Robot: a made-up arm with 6 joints.
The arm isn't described. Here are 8 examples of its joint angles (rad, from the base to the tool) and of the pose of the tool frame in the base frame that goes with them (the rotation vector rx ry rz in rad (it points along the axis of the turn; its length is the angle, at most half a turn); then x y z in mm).
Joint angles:
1: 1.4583 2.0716 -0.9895 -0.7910 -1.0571 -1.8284
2: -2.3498 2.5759 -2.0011 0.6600 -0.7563 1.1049
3: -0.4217 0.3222 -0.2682 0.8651 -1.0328 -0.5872
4: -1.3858 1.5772 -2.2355 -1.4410 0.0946 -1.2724
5: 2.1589 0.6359 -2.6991 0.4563 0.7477 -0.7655
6: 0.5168 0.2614 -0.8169 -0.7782 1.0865 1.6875
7: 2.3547 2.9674 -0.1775 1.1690 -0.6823 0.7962
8: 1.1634 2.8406 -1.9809 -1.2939 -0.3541 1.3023
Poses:
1: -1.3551 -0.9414 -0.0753 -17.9 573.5 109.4
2: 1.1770 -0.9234 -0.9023 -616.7 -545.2 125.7
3: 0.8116 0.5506 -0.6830 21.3 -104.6 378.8
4: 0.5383 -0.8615 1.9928 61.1 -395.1 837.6
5: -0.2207 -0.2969 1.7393 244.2 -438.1 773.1
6: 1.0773 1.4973 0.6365 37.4 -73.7 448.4
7: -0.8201 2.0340 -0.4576 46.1 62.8 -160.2
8: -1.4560 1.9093 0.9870 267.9 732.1 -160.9
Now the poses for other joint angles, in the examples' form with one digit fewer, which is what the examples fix.
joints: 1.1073 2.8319 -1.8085 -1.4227 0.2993 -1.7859
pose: -2.521 -1.506 -0.989 352 617 -228
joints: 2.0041 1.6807 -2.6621 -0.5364 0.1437 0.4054
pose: -0.592 0.421 1.784 -126 297 912
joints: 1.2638 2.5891 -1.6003 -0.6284 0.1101 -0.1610
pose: -2.177 1.350 0.100 217 657 -131
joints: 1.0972 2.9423 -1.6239 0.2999 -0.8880 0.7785
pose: 0.035 2.107 1.117 335 587 -271
